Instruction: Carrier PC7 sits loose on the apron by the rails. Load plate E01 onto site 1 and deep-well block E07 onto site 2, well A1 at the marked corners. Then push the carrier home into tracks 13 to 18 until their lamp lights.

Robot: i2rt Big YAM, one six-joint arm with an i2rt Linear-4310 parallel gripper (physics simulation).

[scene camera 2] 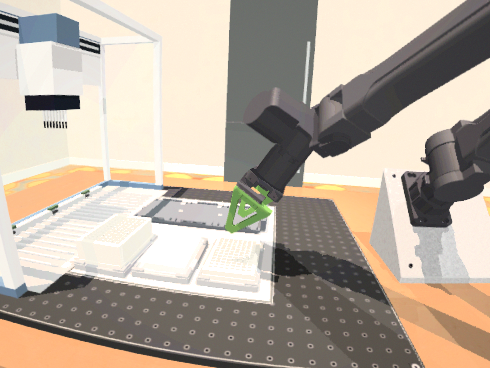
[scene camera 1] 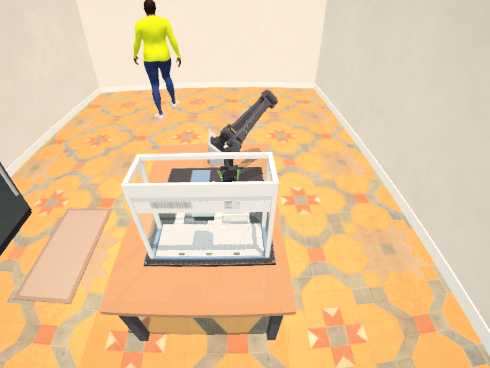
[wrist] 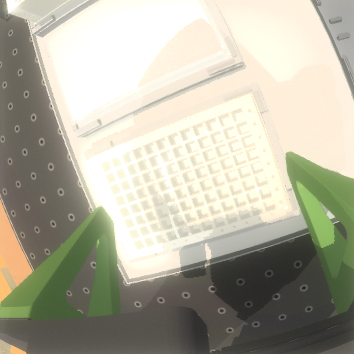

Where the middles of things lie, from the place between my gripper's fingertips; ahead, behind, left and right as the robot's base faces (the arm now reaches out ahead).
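Lidded plate [scene camera 2: 173,252]: 1 cm left of my hand, 11 cm ahead of it, 6 cm below it. Carrier plate [scene camera 2: 207,215]: 20 cm right of my hand, 10 cm ahead of it, 6 cm below it. Nearest to my hand of the things named here, going by their middles: the lidded plate.
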